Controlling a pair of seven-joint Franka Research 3 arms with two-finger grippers.
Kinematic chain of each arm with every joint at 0, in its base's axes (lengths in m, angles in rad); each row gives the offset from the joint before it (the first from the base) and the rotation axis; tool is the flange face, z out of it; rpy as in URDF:
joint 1: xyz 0 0 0.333 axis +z
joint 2: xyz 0 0 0 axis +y
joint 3: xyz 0 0 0.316 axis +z
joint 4: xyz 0.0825 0 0 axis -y
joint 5: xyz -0.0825 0 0.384 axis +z
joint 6: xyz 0 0 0 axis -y
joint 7: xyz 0.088 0 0 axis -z
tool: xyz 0 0 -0.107 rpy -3.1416 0 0
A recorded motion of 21 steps. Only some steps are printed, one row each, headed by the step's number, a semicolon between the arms.
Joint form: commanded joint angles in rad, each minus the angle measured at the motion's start. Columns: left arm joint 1, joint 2, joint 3, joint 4, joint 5, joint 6, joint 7; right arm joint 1, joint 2, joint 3, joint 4, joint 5, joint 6, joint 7.
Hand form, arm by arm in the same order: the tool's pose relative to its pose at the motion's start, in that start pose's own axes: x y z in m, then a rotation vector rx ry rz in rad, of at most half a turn. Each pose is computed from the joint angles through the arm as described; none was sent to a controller.
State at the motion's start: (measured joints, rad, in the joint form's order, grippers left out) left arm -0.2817 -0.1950 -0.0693 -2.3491 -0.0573 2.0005 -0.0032; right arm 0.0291 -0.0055 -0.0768 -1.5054 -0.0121 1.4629 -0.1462
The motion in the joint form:
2: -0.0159 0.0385 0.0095 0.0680 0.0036 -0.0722 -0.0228; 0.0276 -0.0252 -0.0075 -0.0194 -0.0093 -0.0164 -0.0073
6: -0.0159 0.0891 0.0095 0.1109 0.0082 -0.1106 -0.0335; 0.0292 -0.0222 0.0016 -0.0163 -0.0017 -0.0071 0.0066
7: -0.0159 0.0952 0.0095 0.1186 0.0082 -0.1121 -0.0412; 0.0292 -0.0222 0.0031 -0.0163 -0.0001 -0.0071 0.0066
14: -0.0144 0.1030 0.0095 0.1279 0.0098 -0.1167 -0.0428; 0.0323 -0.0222 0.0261 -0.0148 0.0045 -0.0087 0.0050
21: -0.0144 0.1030 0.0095 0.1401 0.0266 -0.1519 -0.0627; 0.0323 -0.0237 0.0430 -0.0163 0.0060 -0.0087 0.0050
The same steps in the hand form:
2: 0.0101 0.0040 -0.0086 0.0005 -0.0429 -0.0123; -0.0085 -0.0102 -0.0029 -0.0063 -0.0115 -0.0263
6: 0.0208 0.0039 -0.0024 0.0035 -0.0890 -0.0208; -0.0058 -0.0167 -0.0037 -0.0010 -0.0011 -0.0240
7: 0.0229 0.0040 -0.0030 0.0034 -0.0889 -0.0283; -0.0057 -0.0177 -0.0037 0.0004 -0.0009 -0.0257
14: 0.0252 0.0033 -0.0034 0.0043 -0.0919 -0.0306; -0.0044 -0.0323 -0.0044 0.0033 -0.0003 -0.0538
21: 0.0235 0.0023 -0.0063 0.0218 -0.1142 -0.0444; -0.0041 -0.0416 -0.0046 0.0038 -0.0001 -0.0709

